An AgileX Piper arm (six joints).
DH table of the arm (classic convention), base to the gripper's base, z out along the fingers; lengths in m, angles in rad. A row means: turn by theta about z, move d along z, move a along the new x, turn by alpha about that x. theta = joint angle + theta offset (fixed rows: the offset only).
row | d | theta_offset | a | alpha
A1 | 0.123 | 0 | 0 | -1.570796
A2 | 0 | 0.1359 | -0.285 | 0
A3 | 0 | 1.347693 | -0.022 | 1.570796
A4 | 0.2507 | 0 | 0 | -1.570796
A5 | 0 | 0 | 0 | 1.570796
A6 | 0.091 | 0 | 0 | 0
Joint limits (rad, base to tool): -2.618..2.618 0..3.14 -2.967..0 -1.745..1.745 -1.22..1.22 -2.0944..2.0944
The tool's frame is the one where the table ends.
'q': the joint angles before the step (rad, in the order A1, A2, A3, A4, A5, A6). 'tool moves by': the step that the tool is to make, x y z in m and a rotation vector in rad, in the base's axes. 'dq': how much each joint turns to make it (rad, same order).
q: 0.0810 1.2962 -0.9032 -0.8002 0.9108 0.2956
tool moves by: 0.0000 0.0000 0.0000 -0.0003 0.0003 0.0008
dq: -0.0001 -0.0001 0.0001 0.0001 -0.0003 -0.0009
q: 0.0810 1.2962 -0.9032 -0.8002 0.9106 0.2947
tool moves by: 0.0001 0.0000 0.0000 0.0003 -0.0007 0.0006
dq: -0.0002 0.0001 0.0000 0.0000 -0.0012 0.0000
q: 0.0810 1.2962 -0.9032 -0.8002 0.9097 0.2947
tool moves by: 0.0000 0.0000 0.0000 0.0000 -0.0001 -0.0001
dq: 0.0000 0.0000 0.0000 -0.0001 0.0000 0.0002
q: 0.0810 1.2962 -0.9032 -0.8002 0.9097 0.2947
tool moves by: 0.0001 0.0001 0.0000 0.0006 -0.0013 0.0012
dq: 0.0001 -0.0001 0.0002 0.0000 -0.0019 0.0002
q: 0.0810 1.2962 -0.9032 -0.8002 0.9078 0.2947
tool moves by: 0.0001 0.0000 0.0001 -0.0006 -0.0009 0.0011
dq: 0.0000 -0.0001 -0.0001 -0.0009 -0.0011 -0.0001
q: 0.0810 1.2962 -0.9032 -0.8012 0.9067 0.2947
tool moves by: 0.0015 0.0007 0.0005 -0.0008 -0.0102 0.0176
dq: 0.0000 0.0000 -0.0001 -0.0036 -0.0187 -0.0053
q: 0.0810 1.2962 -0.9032 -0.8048 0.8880 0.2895
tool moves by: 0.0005 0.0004 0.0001 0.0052 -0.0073 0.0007
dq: 0.0002 0.0000 -0.0001 0.0008 -0.0066 0.0054
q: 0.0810 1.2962 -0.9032 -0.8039 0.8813 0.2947
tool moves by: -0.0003 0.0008 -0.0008 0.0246 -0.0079 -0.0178
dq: 0.0000 0.0001 -0.0001 0.0167 0.0001 0.0180
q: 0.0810 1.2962 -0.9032 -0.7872 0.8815 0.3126
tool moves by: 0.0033 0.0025 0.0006 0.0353 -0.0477 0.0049
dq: 0.0000 0.0000 0.0000 0.0063 -0.0456 0.0338
